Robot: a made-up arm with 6 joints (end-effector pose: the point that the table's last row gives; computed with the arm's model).
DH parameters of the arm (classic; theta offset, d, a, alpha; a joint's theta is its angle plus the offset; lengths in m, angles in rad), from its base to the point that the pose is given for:
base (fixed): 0.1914 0 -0.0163 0
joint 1: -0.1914 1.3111 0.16 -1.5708
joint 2: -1.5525 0 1.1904 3.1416
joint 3: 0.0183 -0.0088 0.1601 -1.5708
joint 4: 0 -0.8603 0.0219 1.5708
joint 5: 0 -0.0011 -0.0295 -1.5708
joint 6: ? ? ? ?
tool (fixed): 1.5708 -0.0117 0 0
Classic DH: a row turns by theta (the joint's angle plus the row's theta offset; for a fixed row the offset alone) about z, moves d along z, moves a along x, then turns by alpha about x.
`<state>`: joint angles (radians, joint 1 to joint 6).
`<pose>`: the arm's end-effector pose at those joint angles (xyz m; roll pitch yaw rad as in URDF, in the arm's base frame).
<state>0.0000 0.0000 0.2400 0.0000 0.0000 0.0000</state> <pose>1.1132 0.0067 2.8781 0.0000 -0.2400 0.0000</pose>
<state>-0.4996 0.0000 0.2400 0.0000 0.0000 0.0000</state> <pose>0.9798 -0.5354 2.8781 0.0000 -0.2400 -0.4996</pose>
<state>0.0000 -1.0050 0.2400 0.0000 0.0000 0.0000</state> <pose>-0.6592 0.0067 2.9693 0.0000 -1.2450 0.0000</pose>
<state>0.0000 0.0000 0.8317 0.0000 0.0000 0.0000</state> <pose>0.7419 0.0067 3.3425 0.0000 -0.8317 0.0000</pose>
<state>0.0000 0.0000 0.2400 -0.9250 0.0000 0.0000</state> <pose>1.1111 0.0217 2.8863 0.9250 -0.2400 0.0000</pose>
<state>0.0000 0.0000 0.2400 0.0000 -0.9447 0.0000</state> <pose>1.0454 0.0067 2.7543 0.0000 0.7047 0.0000</pose>
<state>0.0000 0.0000 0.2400 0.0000 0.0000 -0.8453</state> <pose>1.1122 0.0155 2.8819 0.8453 -0.2400 0.0000</pose>
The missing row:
joint 6: -1.5708 -0.1495 0.0001 -1.5708
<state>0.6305 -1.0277 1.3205 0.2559 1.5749 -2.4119</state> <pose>-1.4219 -0.9538 2.3453 -0.9747 0.7498 -2.8642</pose>
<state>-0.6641 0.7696 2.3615 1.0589 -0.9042 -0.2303</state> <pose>0.6239 -0.6243 3.0690 0.2539 -0.6768 -1.7377</pose>
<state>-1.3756 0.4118 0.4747 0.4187 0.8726 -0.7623</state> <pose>0.3604 -1.5838 2.7132 0.1161 -0.8314 -0.8952</pose>
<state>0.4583 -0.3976 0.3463 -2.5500 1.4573 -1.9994</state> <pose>0.3524 0.0733 3.0478 -1.6474 0.5588 -0.2539</pose>
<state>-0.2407 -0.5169 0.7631 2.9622 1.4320 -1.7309</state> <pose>-0.1491 0.0563 3.2253 -1.3589 0.1474 -0.0611</pose>
